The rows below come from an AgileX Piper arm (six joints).
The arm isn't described. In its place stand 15 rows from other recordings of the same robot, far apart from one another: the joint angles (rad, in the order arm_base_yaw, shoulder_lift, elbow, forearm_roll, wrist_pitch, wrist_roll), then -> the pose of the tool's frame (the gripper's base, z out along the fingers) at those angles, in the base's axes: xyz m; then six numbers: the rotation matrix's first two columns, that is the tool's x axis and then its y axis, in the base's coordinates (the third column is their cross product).
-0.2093, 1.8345, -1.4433, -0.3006, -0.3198, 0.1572 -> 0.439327 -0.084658 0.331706 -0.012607 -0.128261 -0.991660 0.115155 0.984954 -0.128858
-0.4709, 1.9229, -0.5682, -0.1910, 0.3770, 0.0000 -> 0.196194 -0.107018 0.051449 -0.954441 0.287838 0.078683 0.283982 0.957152 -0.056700
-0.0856, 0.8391, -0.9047, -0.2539, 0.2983, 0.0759 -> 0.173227 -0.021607 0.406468 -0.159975 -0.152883 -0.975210 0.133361 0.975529 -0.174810
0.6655, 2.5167, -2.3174, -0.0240, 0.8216, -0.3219 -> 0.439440 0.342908 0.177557 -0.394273 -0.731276 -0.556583 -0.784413 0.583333 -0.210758
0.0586, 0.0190, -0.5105, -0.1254, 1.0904, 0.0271 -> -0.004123 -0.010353 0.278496 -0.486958 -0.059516 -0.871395 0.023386 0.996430 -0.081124
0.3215, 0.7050, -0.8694, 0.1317, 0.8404, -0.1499 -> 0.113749 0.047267 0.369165 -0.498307 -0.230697 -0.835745 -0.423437 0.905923 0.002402
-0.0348, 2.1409, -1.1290, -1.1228, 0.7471, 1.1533 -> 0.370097 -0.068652 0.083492 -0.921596 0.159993 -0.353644 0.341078 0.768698 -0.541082
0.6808, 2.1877, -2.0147, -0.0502, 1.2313, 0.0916 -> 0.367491 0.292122 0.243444 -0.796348 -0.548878 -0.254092 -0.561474 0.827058 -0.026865
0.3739, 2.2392, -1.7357, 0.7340, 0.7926, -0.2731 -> 0.433319 0.216649 0.169567 -0.933070 -0.094818 -0.346971 -0.281127 0.793988 0.539028
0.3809, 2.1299, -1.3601, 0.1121, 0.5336, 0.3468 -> 0.390521 0.161964 0.115687 -0.952740 0.079874 -0.293098 0.021173 0.979928 0.198223
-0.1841, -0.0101, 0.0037, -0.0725, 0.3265, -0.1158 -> 0.052067 -0.011846 0.183161 -0.259944 -0.138136 -0.955692 0.160276 0.969814 -0.183772
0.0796, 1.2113, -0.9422, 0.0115, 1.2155, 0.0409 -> 0.202368 0.017127 0.287567 -0.984544 -0.033510 -0.171903 -0.037212 0.999139 0.018354
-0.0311, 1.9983, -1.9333, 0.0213, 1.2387, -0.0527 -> 0.433843 -0.011664 0.306194 -0.937533 -0.016585 -0.347500 -0.018796 0.999819 0.002993
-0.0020, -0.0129, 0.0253, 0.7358, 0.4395, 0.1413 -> 0.049848 0.025888 0.176165 -0.376085 0.706491 -0.599525 0.004330 0.648359 0.761322
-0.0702, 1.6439, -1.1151, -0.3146, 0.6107, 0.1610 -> 0.339449 -0.040056 0.237812 -0.866306 -0.037115 -0.498133 0.074616 0.976432 -0.202518
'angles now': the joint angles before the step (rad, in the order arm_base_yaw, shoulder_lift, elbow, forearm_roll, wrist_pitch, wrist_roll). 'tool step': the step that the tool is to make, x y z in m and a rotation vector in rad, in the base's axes. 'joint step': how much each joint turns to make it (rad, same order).
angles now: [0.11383 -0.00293 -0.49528 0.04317 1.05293 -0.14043]
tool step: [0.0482 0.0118 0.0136 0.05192 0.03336 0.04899]
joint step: [0.00041 0.24999 -0.00126 0.10036 -0.21866 -0.04863]
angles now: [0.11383 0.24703 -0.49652 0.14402 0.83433 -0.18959]
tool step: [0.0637 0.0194 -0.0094 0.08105 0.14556 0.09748]
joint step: [0.00101 0.34651 0.00011 0.25786 -0.18215 -0.19684]
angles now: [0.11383 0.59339 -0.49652 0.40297 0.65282 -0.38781]
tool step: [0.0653 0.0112 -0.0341 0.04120 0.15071 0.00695]
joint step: [-0.00005 0.37253 -0.01126 0.25435 -0.17849 -0.23346]
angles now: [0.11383 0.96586 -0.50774 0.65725 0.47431 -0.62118]
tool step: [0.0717 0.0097 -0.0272 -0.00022 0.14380 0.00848]
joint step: [-0.00020 0.37341 -0.16409 0.12326 -0.04013 -0.12561]
